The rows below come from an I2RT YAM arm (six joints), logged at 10 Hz.
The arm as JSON. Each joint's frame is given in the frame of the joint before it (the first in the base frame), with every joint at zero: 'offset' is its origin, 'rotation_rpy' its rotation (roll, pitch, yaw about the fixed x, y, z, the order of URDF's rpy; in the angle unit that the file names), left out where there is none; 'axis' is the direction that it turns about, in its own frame. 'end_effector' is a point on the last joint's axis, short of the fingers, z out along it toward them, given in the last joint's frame.
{
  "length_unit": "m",
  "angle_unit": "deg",
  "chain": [
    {
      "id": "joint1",
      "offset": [
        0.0,
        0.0,
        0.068
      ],
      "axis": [
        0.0,
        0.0,
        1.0
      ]
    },
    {
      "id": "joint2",
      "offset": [
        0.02,
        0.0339,
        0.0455
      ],
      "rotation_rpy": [
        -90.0,
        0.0,
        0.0
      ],
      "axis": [
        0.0,
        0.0,
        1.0
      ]
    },
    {
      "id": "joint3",
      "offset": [
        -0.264,
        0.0,
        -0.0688
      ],
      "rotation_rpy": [
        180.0,
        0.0,
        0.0
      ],
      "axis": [
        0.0,
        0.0,
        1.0
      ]
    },
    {
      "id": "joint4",
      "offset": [
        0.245,
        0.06,
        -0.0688
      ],
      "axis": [
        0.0,
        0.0,
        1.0
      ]
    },
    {
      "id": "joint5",
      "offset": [
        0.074,
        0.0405,
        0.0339
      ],
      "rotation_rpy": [
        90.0,
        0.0,
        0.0
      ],
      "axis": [
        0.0,
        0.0,
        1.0
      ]
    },
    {
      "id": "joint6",
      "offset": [
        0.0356,
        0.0,
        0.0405
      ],
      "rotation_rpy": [
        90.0,
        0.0,
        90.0
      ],
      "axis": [
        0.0,
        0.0,
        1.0
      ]
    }
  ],
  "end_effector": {
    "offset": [
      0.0,
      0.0,
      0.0
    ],
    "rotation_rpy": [
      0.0,
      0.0,
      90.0
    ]
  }
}
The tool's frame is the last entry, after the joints.
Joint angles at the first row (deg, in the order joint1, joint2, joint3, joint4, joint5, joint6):
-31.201 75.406 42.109 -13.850 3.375 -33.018
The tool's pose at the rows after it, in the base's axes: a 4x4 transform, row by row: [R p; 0 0 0 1], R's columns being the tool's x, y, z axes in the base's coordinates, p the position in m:
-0.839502, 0.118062, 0.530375, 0.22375; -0.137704, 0.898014, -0.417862, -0.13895; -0.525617, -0.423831, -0.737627, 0.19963; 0, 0, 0, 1
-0.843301, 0.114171, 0.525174, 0.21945; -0.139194, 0.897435, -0.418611, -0.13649; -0.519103, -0.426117, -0.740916, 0.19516; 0, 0, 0, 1
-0.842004, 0.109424, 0.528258, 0.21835; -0.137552, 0.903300, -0.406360, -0.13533; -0.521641, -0.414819, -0.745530, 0.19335; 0, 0, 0, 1
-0.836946, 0.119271, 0.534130, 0.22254; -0.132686, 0.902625, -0.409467, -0.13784; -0.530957, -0.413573, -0.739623, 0.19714; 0, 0, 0, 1
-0.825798, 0.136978, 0.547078, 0.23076; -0.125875, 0.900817, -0.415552, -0.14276; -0.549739, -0.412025, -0.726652, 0.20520; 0, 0, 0, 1
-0.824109, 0.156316, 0.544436, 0.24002; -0.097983, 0.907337, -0.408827, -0.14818; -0.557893, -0.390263, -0.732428, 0.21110; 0, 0, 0, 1
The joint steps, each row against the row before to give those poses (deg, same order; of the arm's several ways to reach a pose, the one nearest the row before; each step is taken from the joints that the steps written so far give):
0.001 0.000 -0.960 0.362 1.367 -0.663
-0.001 -0.740 -1.521 0.481 0.191 -0.236
-0.002 -0.140 -0.430 -0.046 -0.695 0.179
0.002 0.737 1.287 -0.040 -0.021 0.470
-0.001 1.371 2.606 -0.129 -0.087 0.797
0.002 2.187 3.240 -1.520 -0.251 1.681

